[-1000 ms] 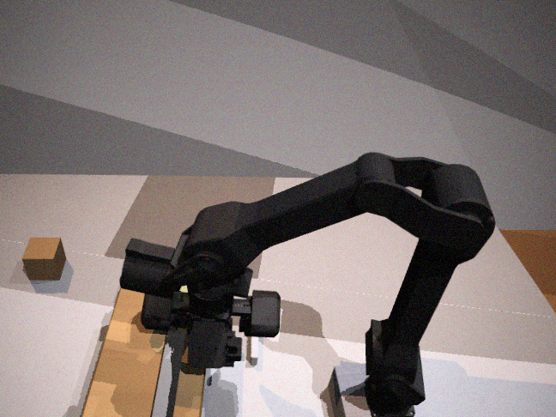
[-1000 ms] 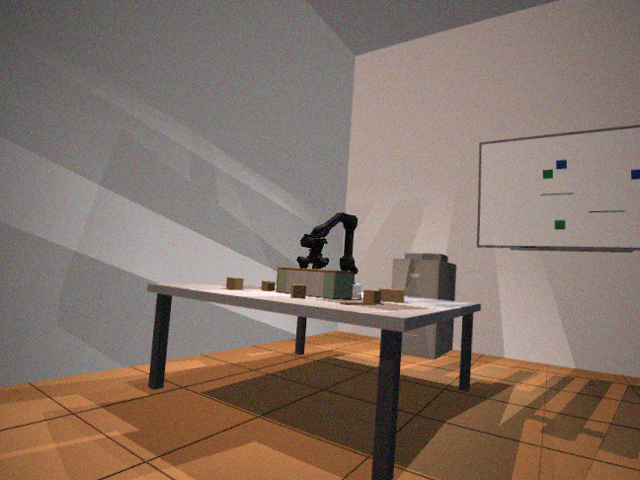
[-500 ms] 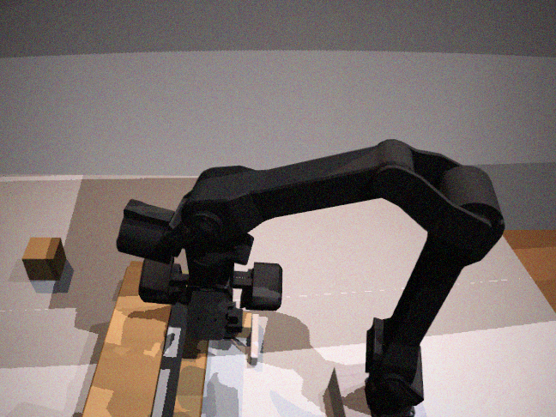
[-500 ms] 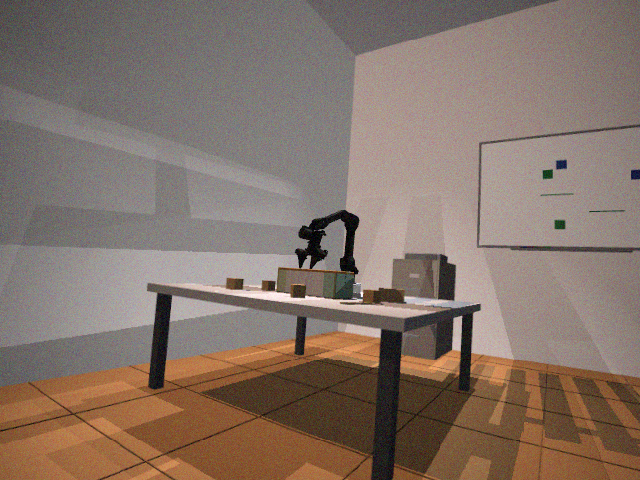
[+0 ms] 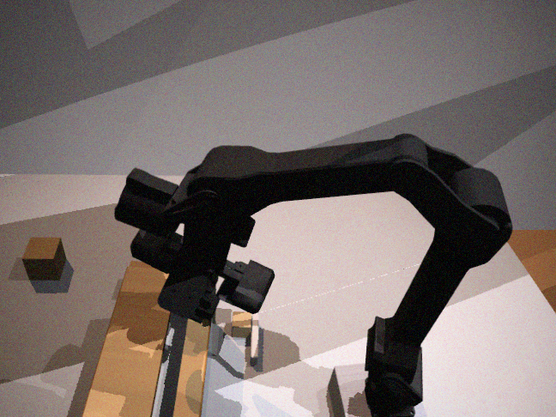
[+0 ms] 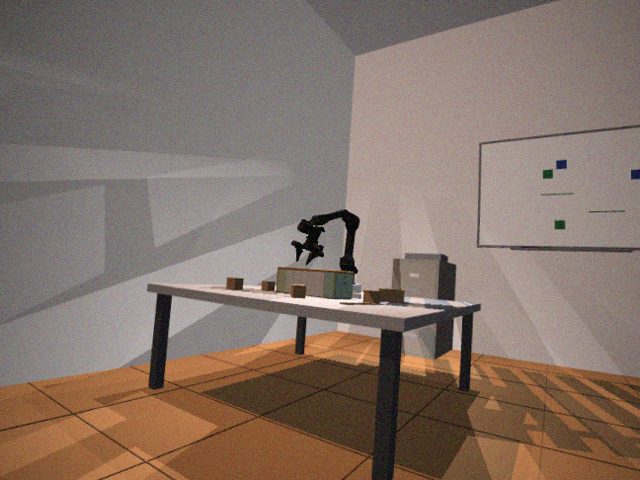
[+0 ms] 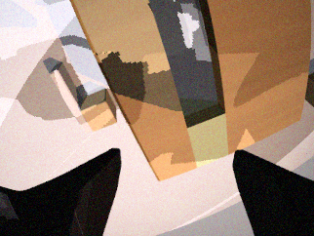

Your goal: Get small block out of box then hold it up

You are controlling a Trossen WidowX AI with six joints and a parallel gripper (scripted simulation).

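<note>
My gripper tip is 14 cm above the tan block, 7 cm past it and 4 cm to the left of it. Round my gripper tip: box 14 cm to the left, 10 cm below, 2 cm ahead; then brown cube 31 cm ahead, 16 cm to the right, 13 cm below.
</note>
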